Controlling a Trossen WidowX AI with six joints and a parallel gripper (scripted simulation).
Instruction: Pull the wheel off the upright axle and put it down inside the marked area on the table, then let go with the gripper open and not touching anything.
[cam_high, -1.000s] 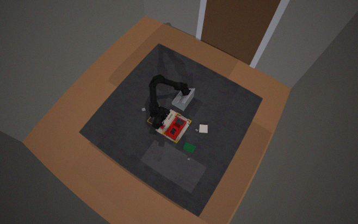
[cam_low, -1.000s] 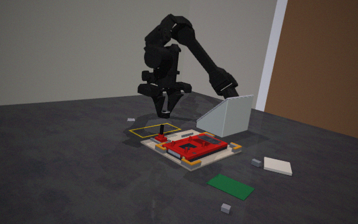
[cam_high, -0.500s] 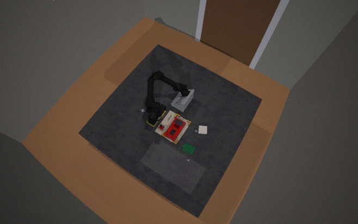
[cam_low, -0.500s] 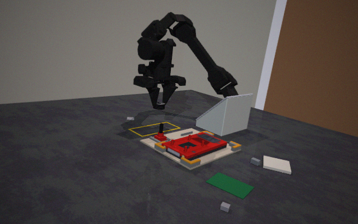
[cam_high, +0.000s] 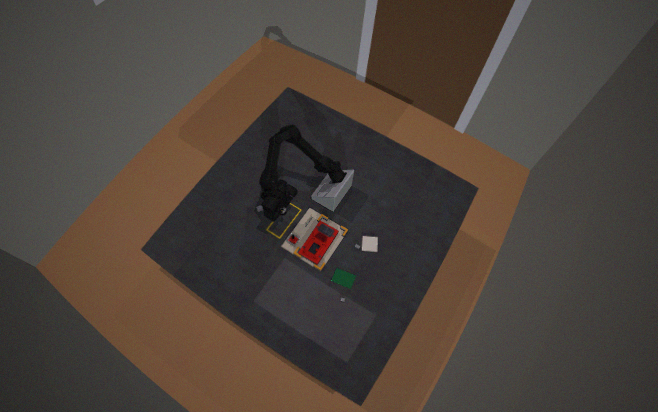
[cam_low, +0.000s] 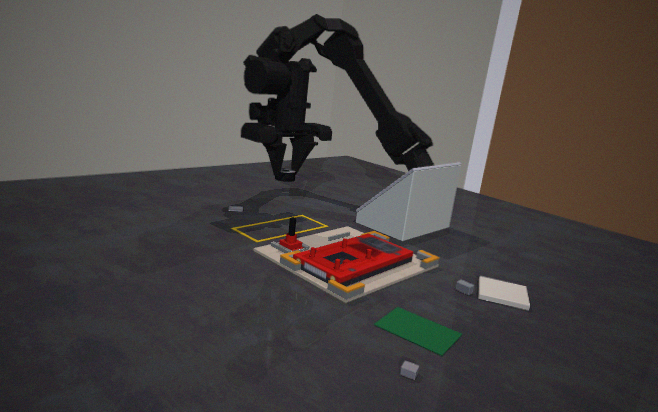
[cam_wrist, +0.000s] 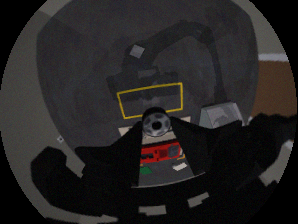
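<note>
My gripper tip is now 70 mm short of the black axle, 90 mm to the right of it and 80 mm above it. The rest, counted from my gripper tip: green pad (130 mm ahead, 400 mm to the left, 110 mm below); dark wheel (right at my gripper tip); beige tile (90 mm behind, 430 mm to the left, 110 mm below).
</note>
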